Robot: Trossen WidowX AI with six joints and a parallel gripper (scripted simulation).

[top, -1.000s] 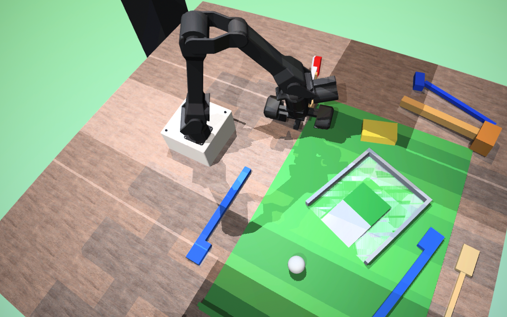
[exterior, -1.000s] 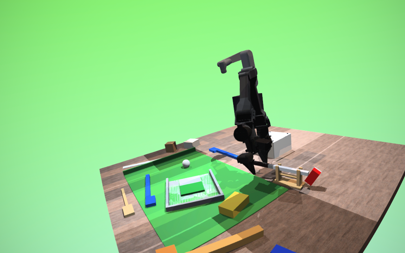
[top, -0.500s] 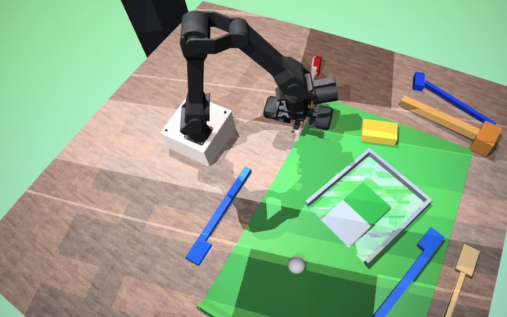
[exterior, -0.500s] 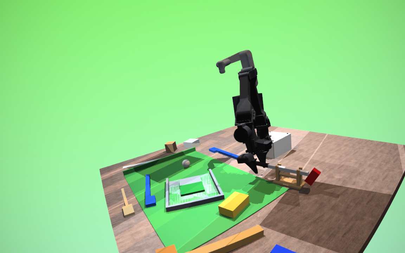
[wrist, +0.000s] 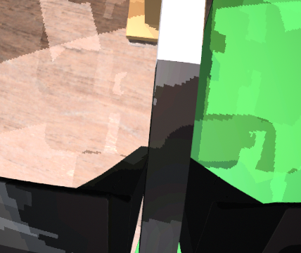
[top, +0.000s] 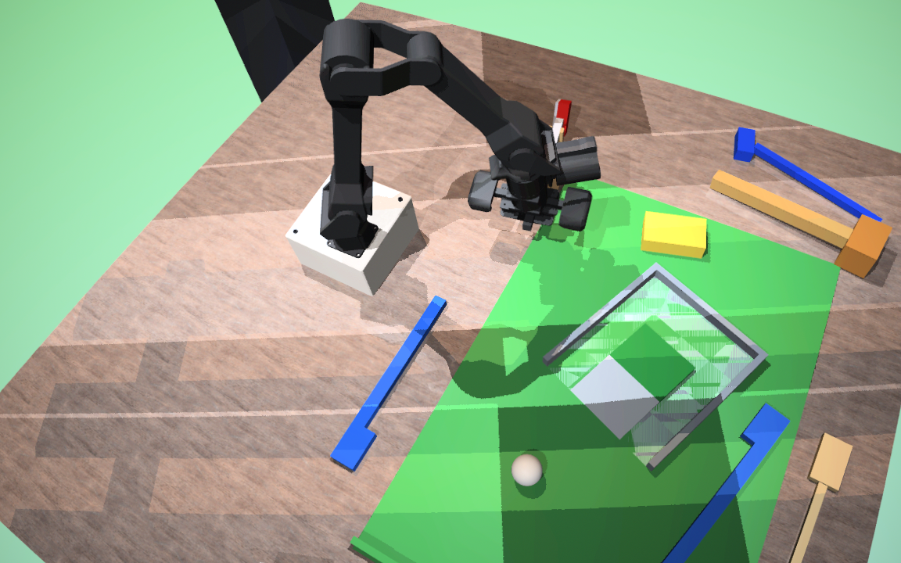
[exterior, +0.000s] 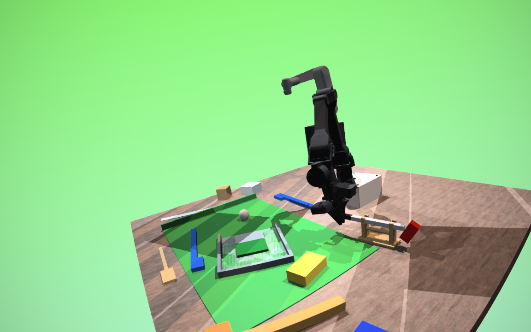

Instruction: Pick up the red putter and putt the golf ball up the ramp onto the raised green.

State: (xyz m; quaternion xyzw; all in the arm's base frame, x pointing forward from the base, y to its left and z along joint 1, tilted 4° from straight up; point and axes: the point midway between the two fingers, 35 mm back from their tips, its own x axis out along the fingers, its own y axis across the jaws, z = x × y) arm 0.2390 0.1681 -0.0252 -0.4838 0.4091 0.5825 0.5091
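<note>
The red putter is 110 mm to the left of my gripper tip, 30 mm above it and 20 mm behind it. Also, from my gripper tip: yellow block: 220 mm ahead, 70 mm to the left, 10 mm below; white golf ball: 390 mm to the right, 160 mm ahead, 10 mm below; wooden stand: 130 mm to the left, 20 mm behind.
</note>
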